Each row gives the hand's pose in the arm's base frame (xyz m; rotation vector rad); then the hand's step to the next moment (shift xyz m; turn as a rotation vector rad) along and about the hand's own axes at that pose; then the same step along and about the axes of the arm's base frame.
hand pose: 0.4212 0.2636 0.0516 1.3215 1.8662 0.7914
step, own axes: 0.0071 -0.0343 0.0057 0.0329 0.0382 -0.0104
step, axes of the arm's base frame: -0.0148 -0.0027 -0.0321 0.0038 0.0416 0.0300
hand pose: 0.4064 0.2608 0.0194 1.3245 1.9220 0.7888
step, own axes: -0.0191 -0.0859 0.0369 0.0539 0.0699 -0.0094
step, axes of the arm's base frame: -0.0124 -0.0402 -0.0856 0.0164 0.0712 0.0504
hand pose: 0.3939 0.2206 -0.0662 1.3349 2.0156 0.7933
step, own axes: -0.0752 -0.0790 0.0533 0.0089 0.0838 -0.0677
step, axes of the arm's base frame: 0.0179 -0.0872 -0.0825 -0.0043 0.0245 0.1052
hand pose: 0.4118 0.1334 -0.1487 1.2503 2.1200 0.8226
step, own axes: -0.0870 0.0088 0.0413 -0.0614 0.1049 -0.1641
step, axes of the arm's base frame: 0.0711 -0.0650 -0.0089 -0.0308 -0.0524 0.1949
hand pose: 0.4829 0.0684 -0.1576 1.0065 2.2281 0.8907
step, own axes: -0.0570 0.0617 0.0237 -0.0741 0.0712 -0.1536
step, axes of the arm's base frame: 0.0764 -0.0058 0.0417 -0.0311 -0.0758 0.1656
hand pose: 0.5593 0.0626 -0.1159 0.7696 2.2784 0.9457
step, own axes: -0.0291 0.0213 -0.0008 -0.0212 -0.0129 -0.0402
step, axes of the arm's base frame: 0.0256 -0.0076 0.0243 -0.0161 -0.0396 0.0201
